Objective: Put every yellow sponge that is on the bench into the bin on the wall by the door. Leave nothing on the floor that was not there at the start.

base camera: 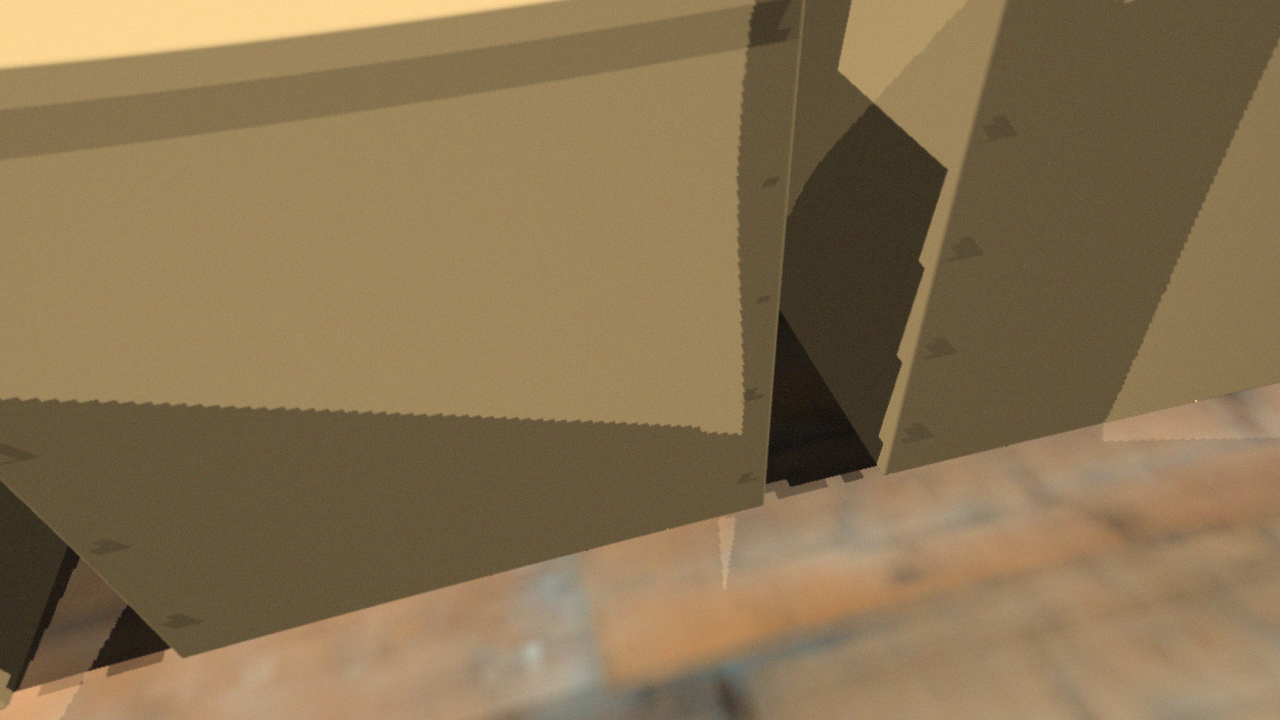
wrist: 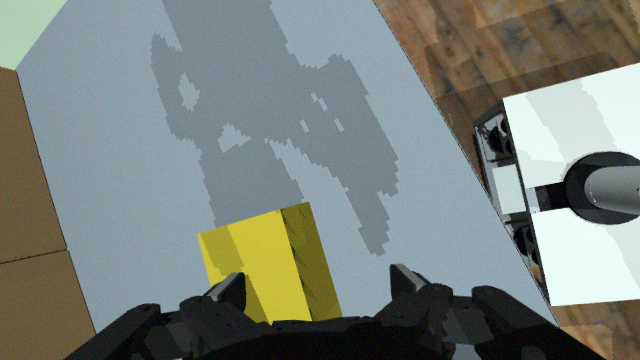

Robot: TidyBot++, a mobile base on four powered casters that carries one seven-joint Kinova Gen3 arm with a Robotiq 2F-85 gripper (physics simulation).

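Places are measured from the arm's base along level axes (x right, y ahead, z up), in centimetres.
Where they show: gripper, fingertip midpoint: (wrist: 318, 285); arm's base at its link origin: (wrist: 609, 188).
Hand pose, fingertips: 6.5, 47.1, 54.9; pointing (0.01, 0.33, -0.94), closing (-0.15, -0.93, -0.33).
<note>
Each offset is from my fingertips to the centre of the thing, as dx, dy, dz. "*": to the spot under its first point. Level surfaces: height alone.
A yellow sponge @(-0.4, +3.4, -1.0) (wrist: 265, 250) lies on the grey-blue bench @(dz -3.2) (wrist: 125, 160) at the lower middle of the wrist view. My gripper (wrist: 318, 285) is open and above the sponge. The left finger overlaps the sponge's left part in the picture. The right finger stands clear of the sponge's right side, over bare bench. The sponge's near end is hidden behind the gripper body. No part of the gripper shows in the base camera. The bin does not show in either view.
Brown boxes @(* +15.3, +34.0, -2.0) (wrist: 30, 165) line the bench's left side. The white-topped robot base (wrist: 575, 260) stands close to the bench's right edge, on the wooden floor @(dz -94.6) (wrist: 500, 35). Tan panels @(-22.1, +6.3, -81.1) (base camera: 402, 250) with dark gaps between them stand close in front of the base camera.
</note>
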